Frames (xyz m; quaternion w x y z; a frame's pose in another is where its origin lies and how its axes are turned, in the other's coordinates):
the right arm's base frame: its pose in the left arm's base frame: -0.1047 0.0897 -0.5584 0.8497 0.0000 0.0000 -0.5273
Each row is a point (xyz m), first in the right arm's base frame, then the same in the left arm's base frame.
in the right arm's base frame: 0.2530 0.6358 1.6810
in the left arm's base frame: 0.5773 0.1452 1.1226
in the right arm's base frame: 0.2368 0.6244 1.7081
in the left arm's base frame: 0.5599 0.1547 1.1497
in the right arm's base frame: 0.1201 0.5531 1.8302
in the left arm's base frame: 0.4442 0.2276 1.2718
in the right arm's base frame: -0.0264 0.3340 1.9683
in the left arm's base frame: 0.1829 0.2616 1.4099
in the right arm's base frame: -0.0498 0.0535 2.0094
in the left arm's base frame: -0.0789 0.1581 1.4510
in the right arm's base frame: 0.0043 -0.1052 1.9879
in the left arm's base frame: -0.1971 0.0391 1.4295
